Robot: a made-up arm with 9 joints. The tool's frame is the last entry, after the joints. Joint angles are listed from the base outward.
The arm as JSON. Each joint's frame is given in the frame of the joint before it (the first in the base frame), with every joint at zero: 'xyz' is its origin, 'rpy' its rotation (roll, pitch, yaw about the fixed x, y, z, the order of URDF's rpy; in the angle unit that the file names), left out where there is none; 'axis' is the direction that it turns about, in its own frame. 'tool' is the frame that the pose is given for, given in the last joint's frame.
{
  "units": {
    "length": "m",
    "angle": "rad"
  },
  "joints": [
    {
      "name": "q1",
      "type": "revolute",
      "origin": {
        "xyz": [
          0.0,
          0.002,
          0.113
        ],
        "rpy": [
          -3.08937,
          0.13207,
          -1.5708
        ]
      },
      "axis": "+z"
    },
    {
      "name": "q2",
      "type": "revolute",
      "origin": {
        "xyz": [
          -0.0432,
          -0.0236,
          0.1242
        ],
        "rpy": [
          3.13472,
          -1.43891,
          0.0
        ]
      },
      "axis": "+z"
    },
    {
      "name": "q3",
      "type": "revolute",
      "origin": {
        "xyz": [
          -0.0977,
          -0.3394,
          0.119
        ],
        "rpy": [
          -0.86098,
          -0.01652,
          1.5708
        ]
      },
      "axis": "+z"
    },
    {
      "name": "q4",
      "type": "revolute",
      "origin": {
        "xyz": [
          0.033,
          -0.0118,
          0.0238
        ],
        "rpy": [
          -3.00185,
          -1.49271,
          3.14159
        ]
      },
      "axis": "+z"
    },
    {
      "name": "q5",
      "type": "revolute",
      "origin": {
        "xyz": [
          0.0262,
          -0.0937,
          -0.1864
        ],
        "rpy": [
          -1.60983,
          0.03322,
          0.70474
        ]
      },
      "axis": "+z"
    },
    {
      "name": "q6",
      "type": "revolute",
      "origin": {
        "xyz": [
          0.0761,
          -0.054,
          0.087
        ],
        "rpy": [
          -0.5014,
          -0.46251,
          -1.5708
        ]
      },
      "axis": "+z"
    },
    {
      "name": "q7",
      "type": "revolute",
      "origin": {
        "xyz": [
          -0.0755,
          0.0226,
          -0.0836
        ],
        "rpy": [
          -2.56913,
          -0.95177,
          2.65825
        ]
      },
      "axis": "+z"
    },
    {
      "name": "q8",
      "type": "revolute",
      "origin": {
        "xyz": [
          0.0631,
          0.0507,
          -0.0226
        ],
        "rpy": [
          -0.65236,
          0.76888,
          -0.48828
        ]
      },
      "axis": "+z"
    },
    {
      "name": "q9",
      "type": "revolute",
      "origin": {
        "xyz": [
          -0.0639,
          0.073,
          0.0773
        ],
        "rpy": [
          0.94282,
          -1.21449,
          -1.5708
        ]
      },
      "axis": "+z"
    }
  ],
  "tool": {
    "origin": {
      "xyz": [
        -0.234,
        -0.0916,
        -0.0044
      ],
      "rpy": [
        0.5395,
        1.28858,
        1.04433
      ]
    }
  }
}
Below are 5 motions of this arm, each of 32 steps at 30 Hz.
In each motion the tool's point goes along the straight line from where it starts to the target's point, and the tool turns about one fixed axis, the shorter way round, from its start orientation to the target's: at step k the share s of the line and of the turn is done. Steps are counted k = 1, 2, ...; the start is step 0. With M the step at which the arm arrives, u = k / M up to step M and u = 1 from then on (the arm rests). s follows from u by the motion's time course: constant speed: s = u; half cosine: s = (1 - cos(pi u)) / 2; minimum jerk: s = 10 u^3 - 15 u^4 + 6 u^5.
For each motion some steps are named. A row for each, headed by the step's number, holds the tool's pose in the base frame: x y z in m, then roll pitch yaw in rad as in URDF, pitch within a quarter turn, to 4 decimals.
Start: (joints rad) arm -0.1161 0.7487 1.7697 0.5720 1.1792 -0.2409 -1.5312 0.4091 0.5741
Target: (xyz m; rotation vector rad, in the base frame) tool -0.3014 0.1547 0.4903 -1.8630 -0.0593 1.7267
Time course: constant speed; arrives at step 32
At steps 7, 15, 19, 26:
7: -0.5408 -0.0609 0.1288 -1.1153 1.0127 0.5560
15: -0.4642 0.0081 0.2445 -1.2540 1.0291 0.7626
19: -0.4259 0.0426 0.3023 -1.3219 1.0428 0.8666
26: -0.3589 0.1030 0.4035 -1.4371 1.0753 1.0504

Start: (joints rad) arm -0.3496 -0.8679 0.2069 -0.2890 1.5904 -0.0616 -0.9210 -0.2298 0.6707
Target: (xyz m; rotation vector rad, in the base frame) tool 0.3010 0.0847 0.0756 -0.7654 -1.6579 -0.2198
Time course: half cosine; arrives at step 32
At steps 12, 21, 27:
12: 0.2783 -0.1052 0.0722 2.8399 -1.0111 2.4654
21: 0.2923 0.0121 0.0743 -2.8422 -1.1734 2.0852
27: 0.2991 0.0685 0.0753 -2.4418 -1.2007 1.7889

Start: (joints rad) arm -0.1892 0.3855 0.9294 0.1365 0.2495 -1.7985 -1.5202 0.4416 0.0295
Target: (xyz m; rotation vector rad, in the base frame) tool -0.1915 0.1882 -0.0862 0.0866 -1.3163 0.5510
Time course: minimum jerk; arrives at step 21
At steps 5, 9, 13, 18, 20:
5: -0.3765 -0.1319 -0.0507 -0.4556 -0.3975 1.0280
9: -0.3202 -0.0345 -0.0615 -0.5080 -0.6430 1.0294
13: -0.2495 0.0878 -0.0751 -0.5970 -0.9502 1.0626
18: -0.1962 0.1800 -0.0853 -0.7225 -1.1789 1.1497
20: -0.1917 0.1878 -0.0862 -0.7390 -1.1981 1.1630

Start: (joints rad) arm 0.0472 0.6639 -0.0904 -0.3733 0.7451 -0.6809 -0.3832 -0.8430 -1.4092
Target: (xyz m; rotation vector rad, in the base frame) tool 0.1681 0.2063 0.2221 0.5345 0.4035 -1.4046
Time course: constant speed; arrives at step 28
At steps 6, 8, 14, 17, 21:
6: -0.1241 0.0546 0.2871 1.2992 0.8279 -0.2527
8: -0.0975 0.0684 0.2812 1.1842 0.8514 -0.3674
14: -0.0178 0.1098 0.2635 0.8153 0.8650 -0.7355
17: 0.0220 0.1305 0.2546 0.6366 0.8389 -0.9137
21: 0.0751 0.1580 0.2428 0.4239 0.7742 -1.1258

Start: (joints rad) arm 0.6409 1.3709 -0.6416 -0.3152 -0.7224 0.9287 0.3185 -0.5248 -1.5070
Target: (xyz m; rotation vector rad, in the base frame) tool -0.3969 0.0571 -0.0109 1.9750 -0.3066 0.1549
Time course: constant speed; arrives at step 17
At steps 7, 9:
7: -0.4529 -0.0153 -0.1204 1.8545 -0.5538 0.1648
9: -0.4417 -0.0008 -0.0985 1.8960 -0.4968 0.0940

